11 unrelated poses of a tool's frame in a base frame.
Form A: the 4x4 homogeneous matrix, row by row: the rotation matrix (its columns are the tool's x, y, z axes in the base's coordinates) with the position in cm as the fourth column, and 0 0 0 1 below. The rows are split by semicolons.
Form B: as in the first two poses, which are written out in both.
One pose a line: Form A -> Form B
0.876 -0.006 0.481 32.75; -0.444 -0.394 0.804 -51.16; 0.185 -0.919 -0.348 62.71; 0 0 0 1 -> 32.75 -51.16 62.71 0.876 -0.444 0.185 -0.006 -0.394 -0.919
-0.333 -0.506 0.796 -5.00; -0.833 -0.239 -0.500 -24.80; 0.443 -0.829 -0.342 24.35; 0 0 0 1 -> -5.00 -24.80 24.35 -0.333 -0.833 0.443 -0.506 -0.239 -0.829
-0.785 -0.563 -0.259 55.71; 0.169 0.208 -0.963 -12.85; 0.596 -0.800 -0.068 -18.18; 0 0 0 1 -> 55.71 -12.85 -18.18 -0.785 0.169 0.596 -0.563 0.208 -0.800
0.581 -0.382 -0.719 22.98; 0.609 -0.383 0.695 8.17; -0.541 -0.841 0.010 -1.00; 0 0 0 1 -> 22.98 8.17 -1.00 0.581 0.609 -0.541 -0.382 -0.383 -0.841
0.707 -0.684 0.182 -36.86; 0.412 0.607 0.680 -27.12; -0.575 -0.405 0.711 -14.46; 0 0 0 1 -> -36.86 -27.12 -14.46 0.707 0.412 -0.575 -0.684 0.607 -0.405
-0.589 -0.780 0.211 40.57; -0.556 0.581 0.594 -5.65; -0.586 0.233 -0.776 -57.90; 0 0 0 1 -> 40.57 -5.65 -57.90 -0.589 -0.556 -0.586 -0.780 0.581 0.233
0.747 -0.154 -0.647 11.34; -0.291 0.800 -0.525 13.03; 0.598 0.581 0.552 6.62; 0 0 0 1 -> 11.34 13.03 6.62 0.747 -0.291 0.598 -0.154 0.800 0.581
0.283 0.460 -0.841 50.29; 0.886 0.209 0.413 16.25; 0.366 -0.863 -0.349 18.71; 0 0 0 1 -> 50.29 16.25 18.71 0.283 0.886 0.366 0.460 0.209 -0.863
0.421 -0.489 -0.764 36.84; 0.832 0.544 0.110 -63.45; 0.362 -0.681 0.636 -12.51; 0 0 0 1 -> 36.84 -63.45 -12.51 0.421 0.832 0.362 -0.489 0.544 -0.681
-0.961 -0.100 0.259 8.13; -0.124 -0.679 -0.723 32.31; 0.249 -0.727 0.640 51.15; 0 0 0 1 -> 8.13 32.31 51.15 -0.961 -0.124 0.249 -0.100 -0.679 -0.727
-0.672 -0.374 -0.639 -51.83; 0.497 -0.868 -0.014 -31.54; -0.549 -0.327 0.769 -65.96; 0 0 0 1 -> -51.83 -31.54 -65.96 -0.672 0.497 -0.549 -0.374 -0.868 -0.327
